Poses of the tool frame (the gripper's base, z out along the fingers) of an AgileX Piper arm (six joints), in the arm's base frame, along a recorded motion.
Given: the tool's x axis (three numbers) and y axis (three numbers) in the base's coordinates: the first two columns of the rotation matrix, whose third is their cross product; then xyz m.
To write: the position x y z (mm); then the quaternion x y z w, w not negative. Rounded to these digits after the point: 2 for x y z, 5 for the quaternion.
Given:
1: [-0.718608, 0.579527, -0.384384, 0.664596, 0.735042, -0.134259, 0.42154, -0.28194, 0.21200]
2: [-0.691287, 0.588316, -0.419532, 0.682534, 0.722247, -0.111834, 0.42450, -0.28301, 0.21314]
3: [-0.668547, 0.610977, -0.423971, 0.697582, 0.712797, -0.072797, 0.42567, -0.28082, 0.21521]
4: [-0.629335, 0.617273, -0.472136, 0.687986, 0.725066, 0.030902, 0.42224, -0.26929, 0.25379]
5: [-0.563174, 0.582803, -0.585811, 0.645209, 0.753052, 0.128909, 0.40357, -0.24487, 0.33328]
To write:
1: [421.54, -281.94, 212.00, 0.33901, 0.91747, -0.13248, 0.16053]
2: [424.50, -283.01, 213.14, 0.34903, 0.91027, -0.13059, 0.18037]
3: [425.67, -280.82, 215.21, 0.36104, 0.90610, -0.11511, 0.18809]
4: [422.24, -269.29, 253.79, 0.36283, 0.89936, -0.07630, 0.23170]
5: [403.57, -244.87, 333.28, 0.34782, 0.88266, -0.04998, 0.31215]
